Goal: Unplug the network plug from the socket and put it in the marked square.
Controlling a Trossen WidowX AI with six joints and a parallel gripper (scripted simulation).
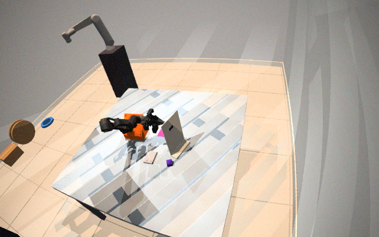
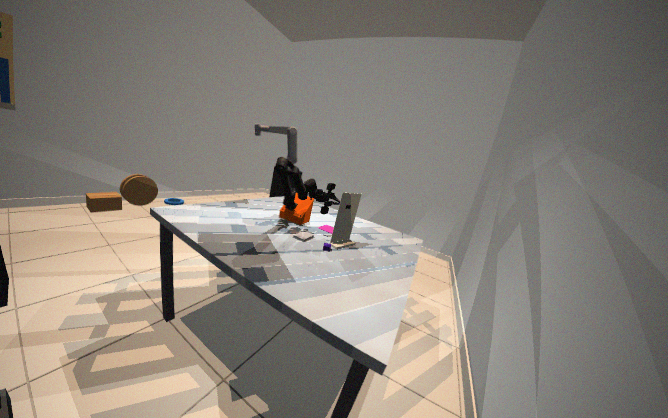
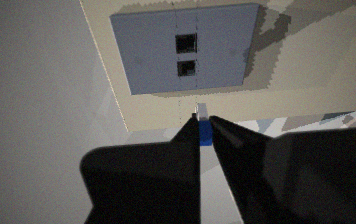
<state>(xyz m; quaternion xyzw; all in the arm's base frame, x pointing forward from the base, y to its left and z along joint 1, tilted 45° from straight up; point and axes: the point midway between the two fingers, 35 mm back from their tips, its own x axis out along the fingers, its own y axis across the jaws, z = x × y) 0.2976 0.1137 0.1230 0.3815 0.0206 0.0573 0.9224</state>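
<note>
Right now my gripper tip is 90 mm past the magenta marked square, 110 mm to the right of it and 210 mm above it. Round my gripper tip: small purple cube: 70 mm ahead, 170 mm to the right, 200 mm below; then network plug: right at my gripper tip; then upright grey panel: 70 mm ahead, 30 mm to the right, 80 mm below.
</note>
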